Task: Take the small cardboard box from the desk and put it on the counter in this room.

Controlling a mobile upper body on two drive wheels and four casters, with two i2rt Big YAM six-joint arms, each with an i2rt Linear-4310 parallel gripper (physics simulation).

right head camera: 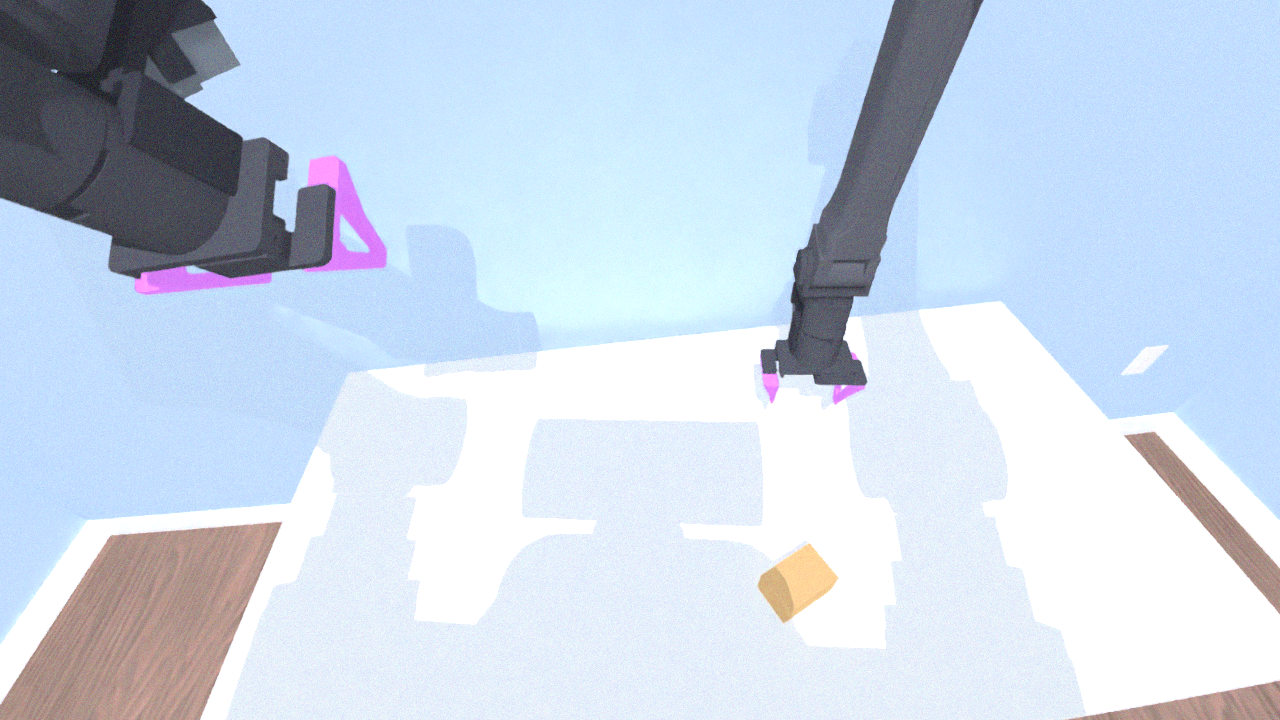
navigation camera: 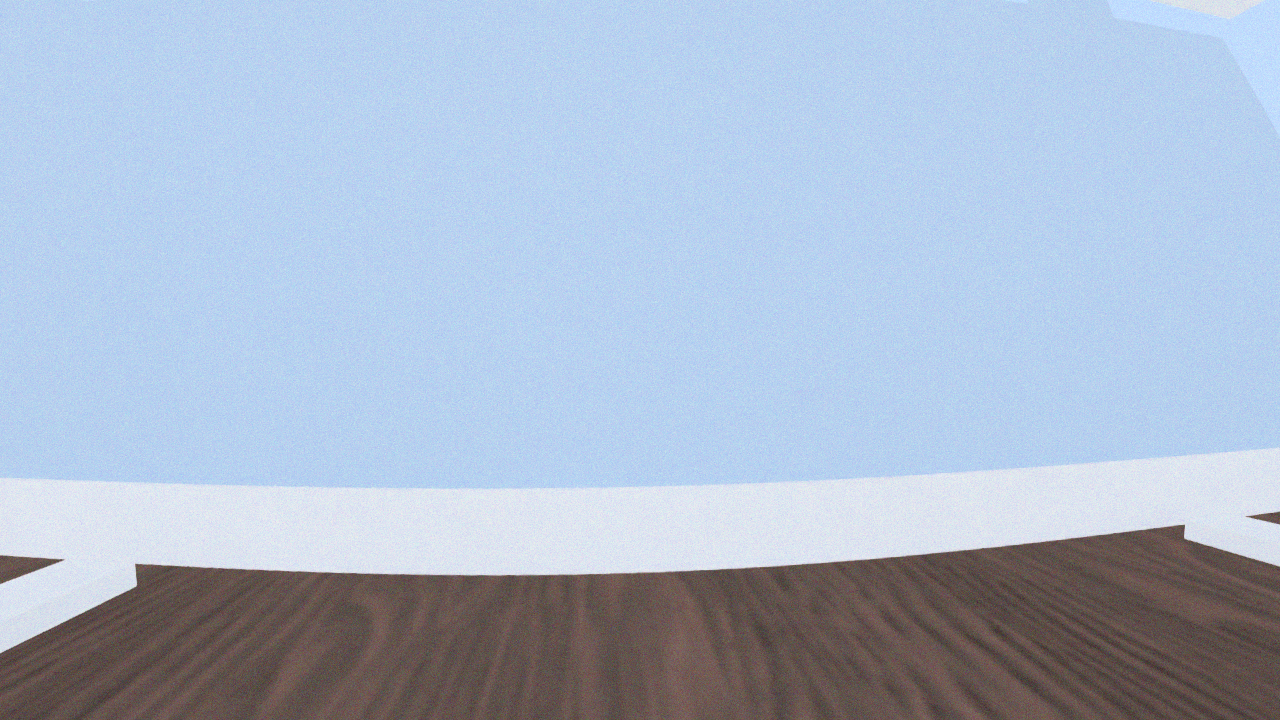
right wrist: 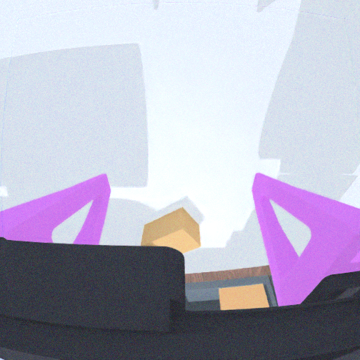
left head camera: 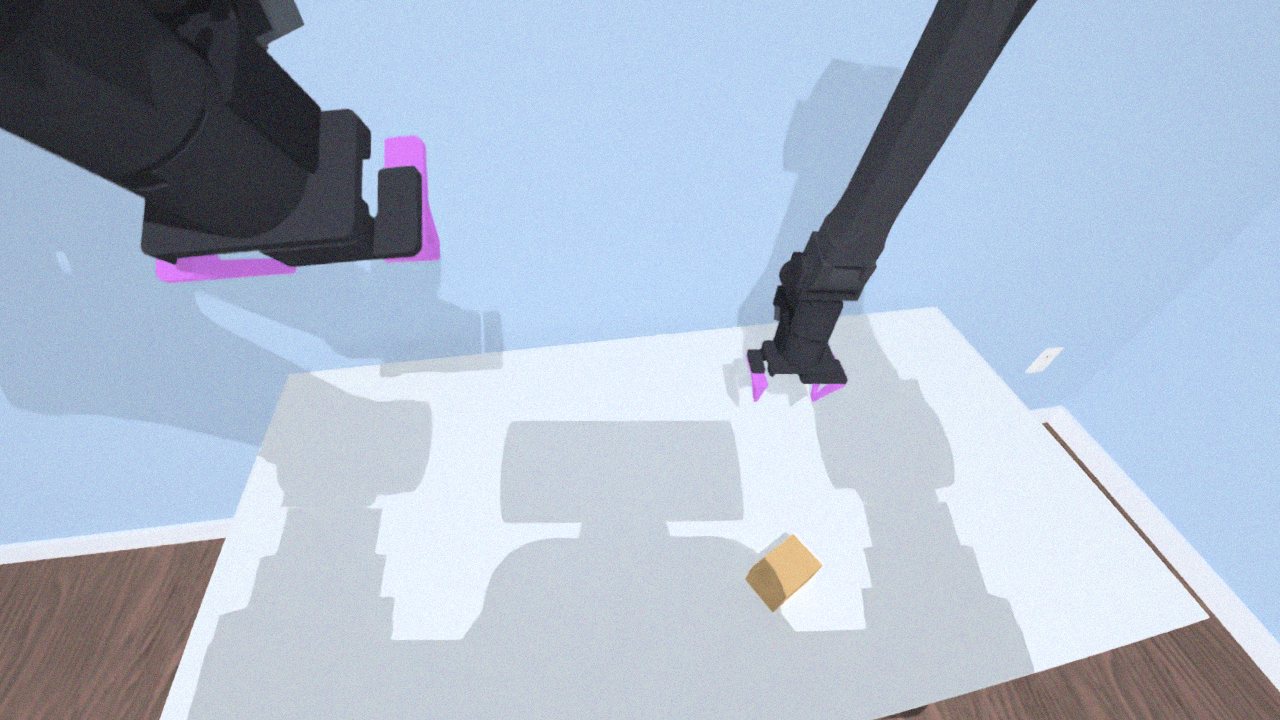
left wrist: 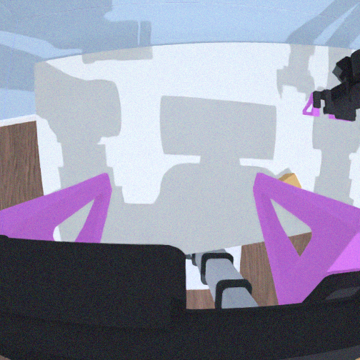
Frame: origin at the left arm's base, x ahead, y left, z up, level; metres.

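Seen in the pictures: left gripper, between the fingertips: (right head camera: 325,266) (left head camera: 365,256); right gripper, between the fingertips: (right head camera: 802,400) (left head camera: 783,398).
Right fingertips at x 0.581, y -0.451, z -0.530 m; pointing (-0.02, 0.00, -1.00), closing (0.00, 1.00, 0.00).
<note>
Offsets run from my right fingertips to a thing's top centre. Level surfaces: height alone.
A small cardboard box {0.229 m back, 0.019 m left, 0.110 m down} (left head camera: 787,569) (right head camera: 799,580) (left wrist: 290,180) (right wrist: 172,232) sits on the white desk {0.160 m down} (left head camera: 617,385) (right head camera: 626,385) (left wrist: 215,70) (right wrist: 200,125), near its front edge in the head views. My right gripper (left head camera: 785,394) (right head camera: 803,395) (right wrist: 180,181) is open and empty, above the desk, farther back than the box. In the right wrist view the box shows low between its fingers, beyond them. My left gripper (left wrist: 181,180) is open and empty, high at the upper left of the head views, away from the box. The counter does not show in these views.
A blue wall (left head camera: 608,179) (navigation camera: 626,250) stands behind the desk. Wooden floor {0.880 m down} (left head camera: 89,626) (navigation camera: 581,644) shows beside the desk. A white wall plate {0.547 m ahead, 1.155 m right, 0.423 m down} (left head camera: 1044,360) is on the wall at right. In the right wrist view a flat tan patch (right wrist: 243,296) shows at the bottom.
</note>
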